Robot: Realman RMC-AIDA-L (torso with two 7-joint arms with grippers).
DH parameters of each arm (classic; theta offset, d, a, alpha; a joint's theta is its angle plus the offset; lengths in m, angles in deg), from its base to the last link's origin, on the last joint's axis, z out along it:
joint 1: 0 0.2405 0 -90
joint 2: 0 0 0 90
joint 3: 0 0.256 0 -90
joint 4: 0 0 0 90
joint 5: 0 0.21 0 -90
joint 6: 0 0 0 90
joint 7: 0 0.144 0 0
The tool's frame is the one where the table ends.
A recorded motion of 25 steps. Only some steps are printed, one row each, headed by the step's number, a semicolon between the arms.
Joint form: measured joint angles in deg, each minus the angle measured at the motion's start. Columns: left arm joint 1, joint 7, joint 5, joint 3, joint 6, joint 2, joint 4; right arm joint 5, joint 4, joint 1, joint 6, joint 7, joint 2, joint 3.
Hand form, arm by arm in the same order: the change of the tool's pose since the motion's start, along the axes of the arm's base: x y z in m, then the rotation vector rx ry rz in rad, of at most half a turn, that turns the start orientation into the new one. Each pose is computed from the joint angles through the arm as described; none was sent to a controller.
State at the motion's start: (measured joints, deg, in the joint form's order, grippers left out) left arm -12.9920 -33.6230 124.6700 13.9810 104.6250 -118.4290 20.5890; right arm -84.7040 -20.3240 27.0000 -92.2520 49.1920 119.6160 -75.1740
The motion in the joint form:
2: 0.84 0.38 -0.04 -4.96 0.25 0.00 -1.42; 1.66 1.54 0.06 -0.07 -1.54 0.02 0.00
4: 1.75 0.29 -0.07 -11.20 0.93 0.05 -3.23; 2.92 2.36 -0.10 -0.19 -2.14 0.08 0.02
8: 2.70 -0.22 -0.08 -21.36 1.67 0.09 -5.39; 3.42 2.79 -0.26 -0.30 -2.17 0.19 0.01
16: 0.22 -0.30 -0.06 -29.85 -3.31 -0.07 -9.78; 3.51 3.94 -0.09 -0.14 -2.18 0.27 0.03
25: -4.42 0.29 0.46 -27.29 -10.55 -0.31 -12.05; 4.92 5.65 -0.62 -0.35 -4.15 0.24 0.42
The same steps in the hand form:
2: -0.0036 -0.0025 0.0047 0.0705 -0.0394 0.0531; 0.0008 -0.0006 -0.0003 0.0194 0.0195 -0.0114
4: -0.0071 -0.0052 0.0115 0.1558 -0.0974 0.1159; 0.0013 -0.0013 -0.0002 0.0310 0.0360 -0.0262
8: -0.0132 -0.0064 0.0247 0.2994 -0.1779 0.2079; 0.0016 -0.0025 -0.0007 0.0311 0.0446 -0.0375
16: -0.0132 0.0179 0.0237 0.4030 -0.2417 0.2992; 0.0031 -0.0044 -0.0029 0.0225 0.0447 -0.0536
25: -0.0016 0.0501 0.0034 0.3317 -0.1997 0.2950; 0.0073 -0.0076 -0.0025 0.0489 0.0619 -0.0736

